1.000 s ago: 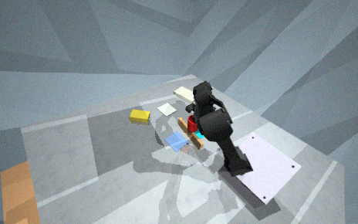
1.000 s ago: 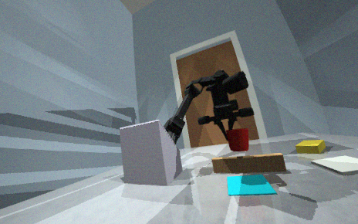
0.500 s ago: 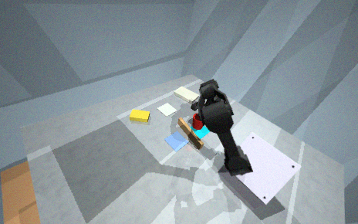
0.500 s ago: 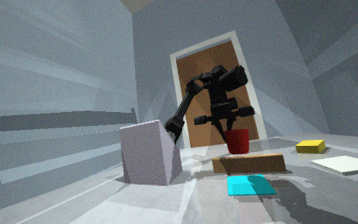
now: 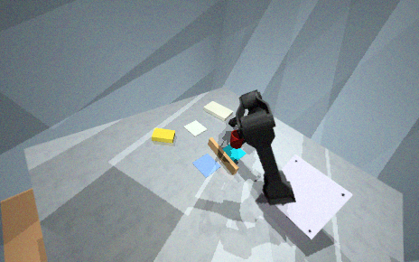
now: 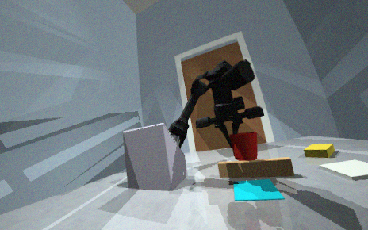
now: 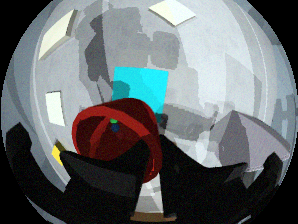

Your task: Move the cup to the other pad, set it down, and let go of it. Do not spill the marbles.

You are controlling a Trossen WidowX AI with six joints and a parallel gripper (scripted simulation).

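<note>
My gripper tip is 3 cm short of the cyan pad, 2 cm to the left of it and 12 cm above it. Round my gripper tip: blue patch: 7 cm ahead, 15 cm to the left, 12 cm below; then red cup: 3 cm ahead; then wooden block: 5 cm ahead, 7 cm to the left, 10 cm below.
</note>
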